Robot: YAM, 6 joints.
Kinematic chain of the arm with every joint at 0, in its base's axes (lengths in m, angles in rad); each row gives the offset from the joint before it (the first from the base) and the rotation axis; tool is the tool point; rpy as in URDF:
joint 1: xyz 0 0 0.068 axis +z
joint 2: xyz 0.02 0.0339 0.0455 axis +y
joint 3: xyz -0.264 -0.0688 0 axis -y
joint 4: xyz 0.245 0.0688 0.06 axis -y
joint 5: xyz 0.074 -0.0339 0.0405 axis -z
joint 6: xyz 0.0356 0 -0.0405 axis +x
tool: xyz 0 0 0 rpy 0 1.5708 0
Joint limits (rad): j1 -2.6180..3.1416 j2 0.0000..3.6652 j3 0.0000..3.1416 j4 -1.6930..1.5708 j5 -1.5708..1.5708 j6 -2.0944..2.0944
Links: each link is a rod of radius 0.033 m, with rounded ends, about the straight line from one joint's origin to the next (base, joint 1, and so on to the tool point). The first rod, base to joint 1, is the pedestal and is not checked.
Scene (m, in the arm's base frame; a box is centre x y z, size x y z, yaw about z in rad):
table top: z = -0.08
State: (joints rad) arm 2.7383 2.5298 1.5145 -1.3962 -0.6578 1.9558
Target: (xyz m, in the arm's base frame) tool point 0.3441 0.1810 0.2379
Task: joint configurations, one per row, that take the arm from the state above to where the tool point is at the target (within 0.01 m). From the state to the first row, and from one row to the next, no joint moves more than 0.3 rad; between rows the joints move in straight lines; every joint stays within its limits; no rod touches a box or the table.
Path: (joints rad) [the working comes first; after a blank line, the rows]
Joints at the target: 0.4409 2.0672 1.8159 -1.4100 -0.4933 1.9558
Straight joint move there: clear.

1: 2.4511 2.4720 1.5522 -1.3979 -0.6372 1.9558
2: 2.1639 2.4141 1.5898 -1.3996 -0.6167 1.9558
3: 1.8768 2.3563 1.6275 -1.4014 -0.5961 1.9558
4: 1.5896 2.2985 1.6652 -1.4031 -0.5755 1.9558
5: 1.3024 2.2407 1.7029 -1.4048 -0.5550 1.9558
6: 1.0152 2.1828 1.7405 -1.4065 -0.5344 1.9558
7: 0.7280 2.1250 1.7782 -1.4082 -0.5138 1.9558
8: 0.4409 2.0672 1.8159 -1.4100 -0.4933 1.9558

